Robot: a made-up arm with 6 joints. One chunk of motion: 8 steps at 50 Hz.
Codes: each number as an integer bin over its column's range. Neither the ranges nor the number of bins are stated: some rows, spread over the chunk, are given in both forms.
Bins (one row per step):
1: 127 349 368 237 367 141
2: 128 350 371 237 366 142
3: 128 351 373 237 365 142
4: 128 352 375 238 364 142
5: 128 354 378 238 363 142
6: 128 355 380 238 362 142
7: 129 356 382 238 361 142
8: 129 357 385 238 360 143
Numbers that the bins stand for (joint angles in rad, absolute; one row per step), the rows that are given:
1: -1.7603 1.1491 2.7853 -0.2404 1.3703 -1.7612
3: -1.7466 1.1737 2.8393 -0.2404 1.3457 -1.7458
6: -1.7466 1.2228 2.9149 -0.2274 1.3088 -1.7458
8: -1.7329 1.2474 2.9689 -0.2274 1.2843 -1.7304
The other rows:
2: -1.7466 1.1614 2.8177 -0.2404 1.3580 -1.7458
4: -1.7466 1.1859 2.8609 -0.2274 1.3334 -1.7458
5: -1.7466 1.2105 2.8933 -0.2274 1.3211 -1.7458
7: -1.7329 1.2351 2.9365 -0.2274 1.2966 -1.7458

